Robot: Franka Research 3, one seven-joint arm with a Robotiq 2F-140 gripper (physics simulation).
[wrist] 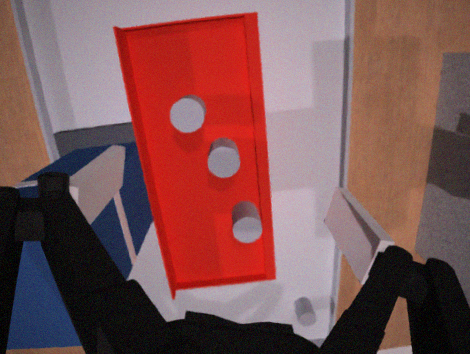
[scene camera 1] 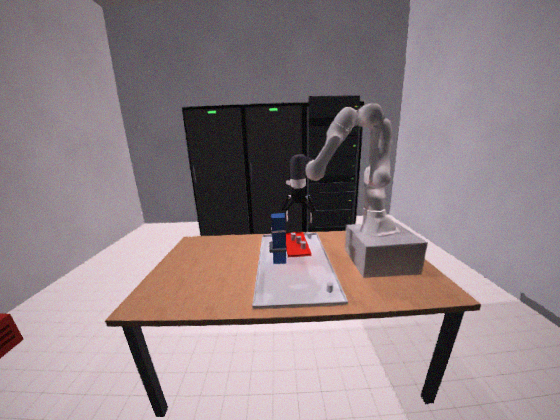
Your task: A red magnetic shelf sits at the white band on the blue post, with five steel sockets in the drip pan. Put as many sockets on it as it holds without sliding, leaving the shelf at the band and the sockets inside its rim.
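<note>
The red shelf (scene camera 1: 295,251) (wrist: 165,65) lies beside the blue post (scene camera 1: 279,220) (wrist: 35,300), right of it. Whether it is level with the white band (scene camera 1: 278,231) (wrist: 125,225) I cannot tell. Three steel sockets stand on it inside the rim: one (scene camera 1: 293,235) (wrist: 187,115), a second (scene camera 1: 298,239) (wrist: 224,159) and a third (scene camera 1: 303,245) (wrist: 247,227) nearest the rim. In the scene view one socket (scene camera 1: 330,287) stands front right in the drip pan (scene camera 1: 295,295) and another (scene camera 1: 309,236) at its back. The wrist view shows one pan socket (wrist: 305,311). My gripper (scene camera 1: 299,217) (wrist: 230,186) is open and empty above the shelf.
The blue post rises left of the shelf, beside my left finger in the wrist view. The pan lies on the wooden table (scene camera 1: 200,280). The arm's grey base block (scene camera 1: 392,260) stands at the table's right. Dark cabinets (scene camera 1: 220,170) stand behind.
</note>
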